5 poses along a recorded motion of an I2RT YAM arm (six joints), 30 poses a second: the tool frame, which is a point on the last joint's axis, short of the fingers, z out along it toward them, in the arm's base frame.
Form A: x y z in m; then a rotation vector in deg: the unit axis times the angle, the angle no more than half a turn.
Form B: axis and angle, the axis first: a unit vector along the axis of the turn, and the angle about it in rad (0 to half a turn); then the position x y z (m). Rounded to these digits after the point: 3 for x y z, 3 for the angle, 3 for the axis.
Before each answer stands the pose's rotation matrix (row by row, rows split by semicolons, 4 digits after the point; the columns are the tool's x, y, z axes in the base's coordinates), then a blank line. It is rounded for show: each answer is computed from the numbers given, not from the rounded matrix.
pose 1, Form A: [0.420 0.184 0.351 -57.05 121.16 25.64]
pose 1, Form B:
-0.4219 -0.7706 0.4777; -0.5110 0.6373 0.5768; -0.7489 -0.0008 -0.6626

[-0.418 0.889 0.188 2.380 0.420 0.184 0.351]
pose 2, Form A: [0.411 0.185 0.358 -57.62 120.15 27.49]
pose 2, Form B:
-0.4116 -0.7835 0.4656; -0.5031 0.6213 0.6008; -0.7600 0.0130 -0.6498

[-0.423 0.883 0.202 2.375 0.411 0.185 0.358]
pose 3, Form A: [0.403 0.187 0.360 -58.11 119.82 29.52]
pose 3, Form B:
-0.4112 -0.7945 0.4468; -0.4960 0.6063 0.6216; -0.7648 0.0340 -0.6434

[-0.426 0.878 0.216 2.381 0.403 0.187 0.360]
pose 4, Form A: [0.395 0.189 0.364 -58.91 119.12 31.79]
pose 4, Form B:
-0.4060 -0.8089 0.4253; -0.4894 0.5855 0.6463; -0.7718 0.0543 -0.6336

[-0.431 0.872 0.233 2.385 0.395 0.189 0.364]
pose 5, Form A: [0.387 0.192 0.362 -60.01 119.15 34.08]
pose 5, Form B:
-0.4091 -0.8226 0.3948; -0.4894 0.5630 0.6659; -0.7701 0.0792 -0.6330

[-0.436 0.865 0.248 2.403 0.387 0.192 0.362]
